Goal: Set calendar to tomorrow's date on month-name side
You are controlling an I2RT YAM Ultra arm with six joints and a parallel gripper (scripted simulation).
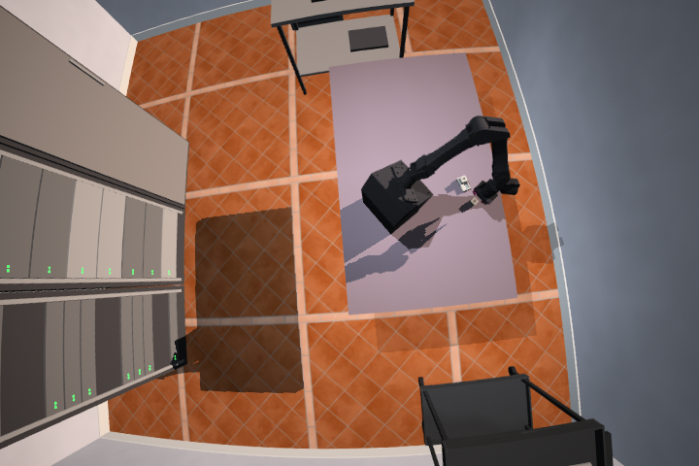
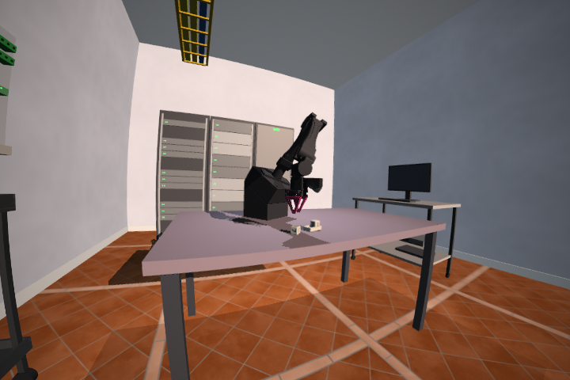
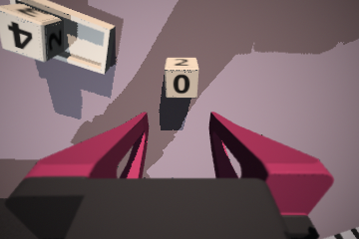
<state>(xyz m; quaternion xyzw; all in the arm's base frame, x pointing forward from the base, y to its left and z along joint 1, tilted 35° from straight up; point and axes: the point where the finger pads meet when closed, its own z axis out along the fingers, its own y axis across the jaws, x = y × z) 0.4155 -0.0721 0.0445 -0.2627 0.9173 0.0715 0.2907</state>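
Now: hand 80 mm above the cream digit cube. From my hand the other things lie so: cream tray: 30 mm behind, 110 mm to the left, 90 mm below.
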